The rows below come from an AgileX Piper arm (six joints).
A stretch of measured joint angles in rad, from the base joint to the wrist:
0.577, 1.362, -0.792, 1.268, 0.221, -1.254
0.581, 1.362, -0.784, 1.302, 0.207, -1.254
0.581, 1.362, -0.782, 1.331, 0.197, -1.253
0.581, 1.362, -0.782, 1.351, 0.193, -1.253
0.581, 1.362, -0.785, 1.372, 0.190, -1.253
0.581, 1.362, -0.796, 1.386, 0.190, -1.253
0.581, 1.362, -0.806, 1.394, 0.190, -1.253
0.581, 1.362, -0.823, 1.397, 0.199, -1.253
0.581, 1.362, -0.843, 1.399, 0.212, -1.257
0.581, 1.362, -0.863, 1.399, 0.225, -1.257
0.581, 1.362, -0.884, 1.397, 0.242, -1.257
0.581, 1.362, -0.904, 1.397, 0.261, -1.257
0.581, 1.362, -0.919, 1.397, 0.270, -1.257
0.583, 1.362, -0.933, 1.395, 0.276, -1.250
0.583, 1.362, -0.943, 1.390, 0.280, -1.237
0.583, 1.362, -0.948, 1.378, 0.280, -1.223
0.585, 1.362, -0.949, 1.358, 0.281, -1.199
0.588, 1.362, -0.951, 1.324, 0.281, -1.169
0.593, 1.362, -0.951, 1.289, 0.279, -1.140
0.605, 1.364, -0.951, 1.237, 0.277, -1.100
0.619, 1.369, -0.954, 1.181, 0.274, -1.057
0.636, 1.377, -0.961, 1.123, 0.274, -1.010
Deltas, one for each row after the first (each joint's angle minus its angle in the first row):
0.004, 0.000, 0.008, 0.034, -0.014, 0.000
0.004, 0.000, 0.010, 0.063, -0.024, 0.001
0.004, 0.000, 0.010, 0.083, -0.028, 0.001
0.004, 0.000, 0.007, 0.104, -0.031, 0.001
0.004, 0.000, -0.004, 0.118, -0.031, 0.001
0.004, 0.000, -0.014, 0.126, -0.031, 0.001
0.004, 0.000, -0.031, 0.129, -0.022, 0.001
0.004, 0.000, -0.051, 0.131, -0.009, -0.003
0.004, 0.000, -0.071, 0.131, 0.004, -0.003
0.004, 0.000, -0.092, 0.129, 0.021, -0.003
0.004, 0.000, -0.112, 0.129, 0.040, -0.003
0.004, 0.000, -0.127, 0.129, 0.049, -0.003
0.006, 0.000, -0.141, 0.127, 0.055, 0.004
0.006, 0.000, -0.151, 0.122, 0.059, 0.017
0.006, 0.000, -0.156, 0.110, 0.059, 0.031
0.008, 0.000, -0.157, 0.090, 0.060, 0.055
0.011, 0.000, -0.159, 0.056, 0.060, 0.085
0.016, 0.000, -0.159, 0.021, 0.058, 0.114
0.028, 0.002, -0.159, -0.031, 0.056, 0.154
0.042, 0.007, -0.162, -0.087, 0.053, 0.197
0.059, 0.015, -0.169, -0.145, 0.053, 0.244

